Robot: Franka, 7 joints.
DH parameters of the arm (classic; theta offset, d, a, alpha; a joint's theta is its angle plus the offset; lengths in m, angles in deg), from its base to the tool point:
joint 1: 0 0.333 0 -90
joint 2: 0 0 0 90
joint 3: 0 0.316 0.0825 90
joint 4: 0 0 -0.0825 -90
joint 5: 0 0.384 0 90
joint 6: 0 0 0.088 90
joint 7: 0 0.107 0 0
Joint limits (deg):
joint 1: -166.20..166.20
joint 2: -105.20..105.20
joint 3: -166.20..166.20
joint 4: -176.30..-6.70
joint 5: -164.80..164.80
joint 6: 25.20..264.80
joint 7: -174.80..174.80
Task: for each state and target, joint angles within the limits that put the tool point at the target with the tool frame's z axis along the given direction. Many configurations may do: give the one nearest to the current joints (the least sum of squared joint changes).
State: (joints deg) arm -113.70 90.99 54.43 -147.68 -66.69 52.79 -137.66
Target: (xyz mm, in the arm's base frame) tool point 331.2 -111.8 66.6 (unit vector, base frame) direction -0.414 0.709 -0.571
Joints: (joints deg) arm -119.88 105.20 64.71 -136.25 -64.39 85.74 -137.66
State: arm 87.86 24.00 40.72 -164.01 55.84 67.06 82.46
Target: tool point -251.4 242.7 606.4 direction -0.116 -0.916 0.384
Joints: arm 100.16 -17.99 12.33 -131.65 96.52 25.20 82.46
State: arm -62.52 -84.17 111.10 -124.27 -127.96 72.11 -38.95
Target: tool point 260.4 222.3 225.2 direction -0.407 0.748 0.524
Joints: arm -55.81 -99.62 128.36 -151.87 -95.06 34.77 -38.95
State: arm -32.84 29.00 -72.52 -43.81 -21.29 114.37 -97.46
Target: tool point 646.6 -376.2 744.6 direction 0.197 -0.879 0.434
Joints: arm -7.28 53.65 -78.33 -35.20 -43.04 150.55 -97.46
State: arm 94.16 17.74 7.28 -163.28 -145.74 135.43 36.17
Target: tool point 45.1 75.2 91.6 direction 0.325 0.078 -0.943
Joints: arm 116.36 25.45 -30.14 -176.30 -164.27 155.59 36.17
